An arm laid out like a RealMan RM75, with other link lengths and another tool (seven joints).
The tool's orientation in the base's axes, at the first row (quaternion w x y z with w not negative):
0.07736 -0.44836 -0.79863 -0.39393
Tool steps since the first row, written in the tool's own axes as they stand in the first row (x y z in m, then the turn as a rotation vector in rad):
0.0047 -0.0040 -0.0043 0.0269 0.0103 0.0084
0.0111 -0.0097 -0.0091 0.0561 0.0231 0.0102
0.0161 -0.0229 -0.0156 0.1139 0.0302 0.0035
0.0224 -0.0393 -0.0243 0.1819 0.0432 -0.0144
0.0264 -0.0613 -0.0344 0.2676 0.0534 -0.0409
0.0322 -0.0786 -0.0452 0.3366 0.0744 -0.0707
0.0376 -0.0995 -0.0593 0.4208 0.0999 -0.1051
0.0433 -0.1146 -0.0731 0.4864 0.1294 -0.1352
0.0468 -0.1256 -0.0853 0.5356 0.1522 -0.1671
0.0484 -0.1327 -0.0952 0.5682 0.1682 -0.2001
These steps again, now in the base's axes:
-0.0069 -0.0011 0.0029 -0.0058 0.0265 0.0129
-0.0161 -0.0019 0.0060 -0.0126 0.0505 0.0328
-0.0308 -0.0069 0.0054 -0.0425 0.0858 0.0688
-0.0492 -0.0136 0.0051 -0.0763 0.1215 0.1207
-0.0710 -0.0244 0.0016 -0.1247 0.1621 0.1852
-0.0903 -0.0331 0.0020 -0.1557 0.1925 0.2501
-0.1130 -0.0454 0.0024 -0.1931 0.2310 0.3278
-0.1312 -0.0557 0.0060 -0.2155 0.2615 0.3960
-0.1446 -0.0650 0.0098 -0.2340 0.2780 0.4538
-0.1533 -0.0730 0.0133 -0.2482 0.2809 0.5007

